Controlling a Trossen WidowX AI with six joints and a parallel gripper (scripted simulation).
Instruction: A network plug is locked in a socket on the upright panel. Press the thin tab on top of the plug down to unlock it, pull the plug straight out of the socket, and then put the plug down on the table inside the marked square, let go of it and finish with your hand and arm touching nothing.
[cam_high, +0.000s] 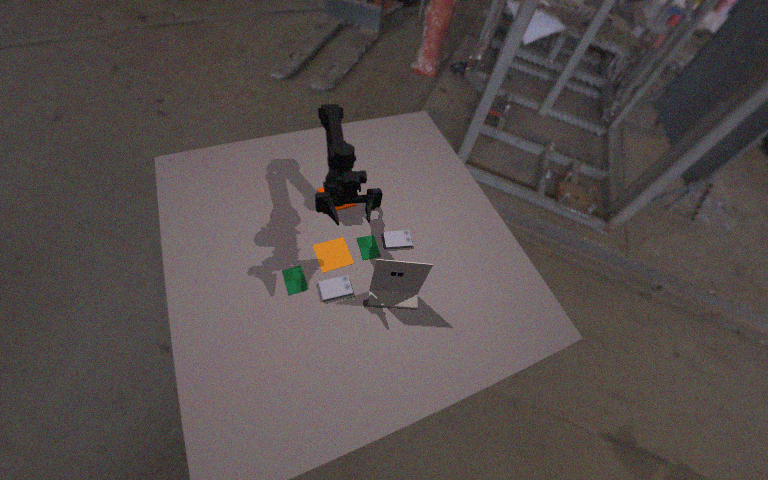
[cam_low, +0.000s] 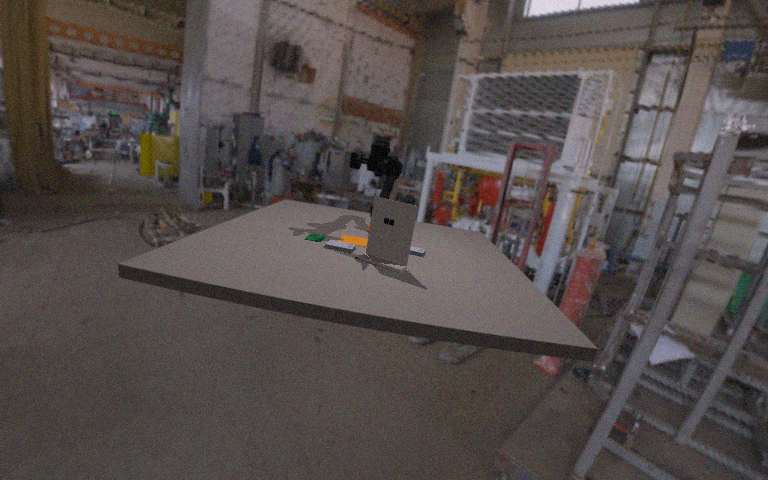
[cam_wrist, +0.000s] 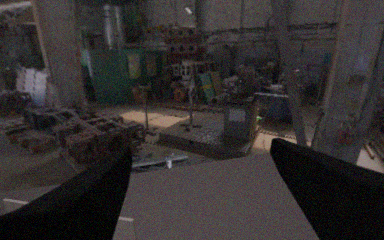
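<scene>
Now: the plug 70 mm ahead of my gripper tip, 150 mm to the left of it and 190 mm below it. Also, from my gripper tip: orange square: 110 mm behind, 40 mm to the right, 340 mm below; grey panel: 90 mm ahead, 140 mm to the left, 240 mm below.
</scene>
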